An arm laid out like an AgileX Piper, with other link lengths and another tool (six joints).
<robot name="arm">
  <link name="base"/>
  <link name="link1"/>
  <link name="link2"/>
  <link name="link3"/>
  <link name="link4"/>
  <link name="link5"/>
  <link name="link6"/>
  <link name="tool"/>
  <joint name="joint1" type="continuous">
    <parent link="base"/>
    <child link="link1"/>
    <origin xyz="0 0 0.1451" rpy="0 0 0"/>
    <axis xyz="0 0 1"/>
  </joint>
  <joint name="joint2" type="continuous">
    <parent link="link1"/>
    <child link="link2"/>
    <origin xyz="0 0 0" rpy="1.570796 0 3.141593"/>
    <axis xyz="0 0 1"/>
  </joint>
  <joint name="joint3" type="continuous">
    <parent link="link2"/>
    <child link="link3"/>
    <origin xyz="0.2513 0.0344 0" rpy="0 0 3.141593"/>
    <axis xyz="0 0 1"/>
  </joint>
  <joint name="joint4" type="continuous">
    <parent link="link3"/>
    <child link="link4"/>
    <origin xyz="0.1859 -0.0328 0" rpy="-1.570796 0 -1.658"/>
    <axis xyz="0 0 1"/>
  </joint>
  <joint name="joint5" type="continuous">
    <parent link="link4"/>
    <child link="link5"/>
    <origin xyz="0 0 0" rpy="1.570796 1.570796 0"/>
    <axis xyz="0 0 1"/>
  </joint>
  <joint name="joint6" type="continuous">
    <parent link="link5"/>
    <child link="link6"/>
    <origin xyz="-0.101 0 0" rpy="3.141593 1.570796 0"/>
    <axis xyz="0 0 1"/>
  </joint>
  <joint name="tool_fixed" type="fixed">
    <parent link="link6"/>
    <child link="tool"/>
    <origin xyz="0.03 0.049 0.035" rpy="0.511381 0 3.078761"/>
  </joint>
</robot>
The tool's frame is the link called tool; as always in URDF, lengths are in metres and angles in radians. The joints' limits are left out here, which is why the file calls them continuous.
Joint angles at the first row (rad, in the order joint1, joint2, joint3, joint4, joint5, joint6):
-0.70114, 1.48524, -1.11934, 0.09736, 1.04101, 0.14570
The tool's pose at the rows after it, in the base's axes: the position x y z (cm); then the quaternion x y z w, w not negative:
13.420 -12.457 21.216 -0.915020 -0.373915 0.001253 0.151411
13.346 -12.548 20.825 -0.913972 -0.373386 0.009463 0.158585
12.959 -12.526 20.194 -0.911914 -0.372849 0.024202 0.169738
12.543 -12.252 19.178 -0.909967 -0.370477 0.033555 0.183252
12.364 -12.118 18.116 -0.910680 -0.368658 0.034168 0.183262
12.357 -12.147 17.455 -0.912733 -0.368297 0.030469 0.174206
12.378 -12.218 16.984 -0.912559 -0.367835 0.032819 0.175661
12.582 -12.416 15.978 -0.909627 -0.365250 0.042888 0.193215
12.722 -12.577 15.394 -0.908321 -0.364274 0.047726 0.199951
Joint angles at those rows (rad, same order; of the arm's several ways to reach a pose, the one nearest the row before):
-0.70115, 1.50660, -1.11909, 0.09644, 1.03310, 0.14568
-0.70118, 1.52207, -1.11227, 0.08843, 1.03121, 0.14566
-0.70114, 1.53607, -1.08801, 0.07239, 1.02652, 0.14570
-0.70115, 1.54890, -1.04057, 0.06868, 0.99936, 0.14569
-0.70113, 1.55644, -0.98892, 0.06868, 0.94083, 0.14571
-0.70115, 1.55633, -0.95395, 0.06791, 0.88621, 0.14568
-0.70115, 1.56991, -0.94145, 0.06545, 0.86492, 0.14569
-0.70114, 1.62410, -0.94043, 0.06435, 0.85089, 0.14570
-0.70114, 1.65373, -0.93962, 0.06229, 0.83717, 0.14570

